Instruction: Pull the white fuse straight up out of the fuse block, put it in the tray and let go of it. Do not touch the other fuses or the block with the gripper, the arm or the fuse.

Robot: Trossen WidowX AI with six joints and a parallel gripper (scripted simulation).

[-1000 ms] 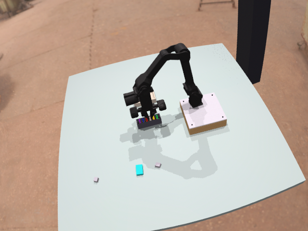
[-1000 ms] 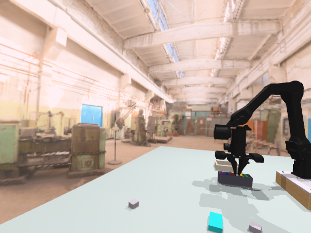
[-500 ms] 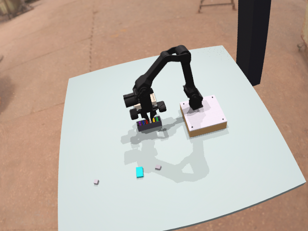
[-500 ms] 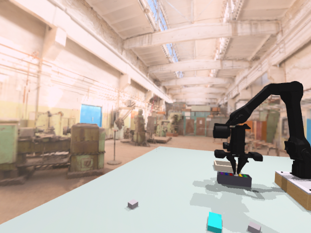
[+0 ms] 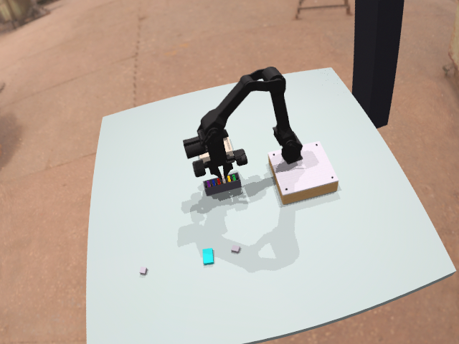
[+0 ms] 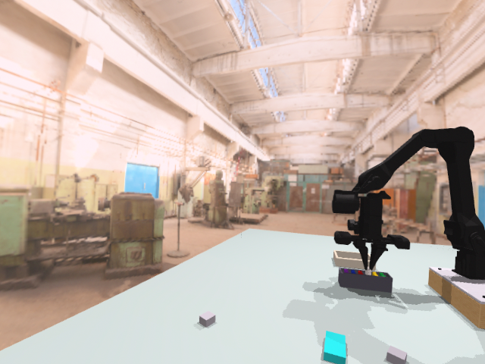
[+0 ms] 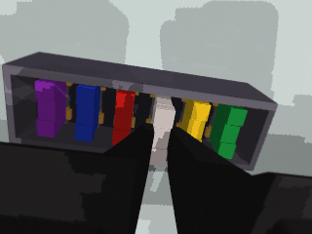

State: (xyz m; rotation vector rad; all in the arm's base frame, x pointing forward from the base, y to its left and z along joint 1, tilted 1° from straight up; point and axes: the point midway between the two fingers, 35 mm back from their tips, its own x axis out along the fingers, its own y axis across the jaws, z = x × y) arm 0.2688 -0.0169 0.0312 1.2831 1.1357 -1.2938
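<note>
My gripper tip is 20 mm past the tray, 200 mm to the left of it and 50 mm above it. The rest, counted from my gripper tip: cyan block (150 mm ahead, 270 mm to the left, 40 mm below); white fuse (10 mm below).
</note>
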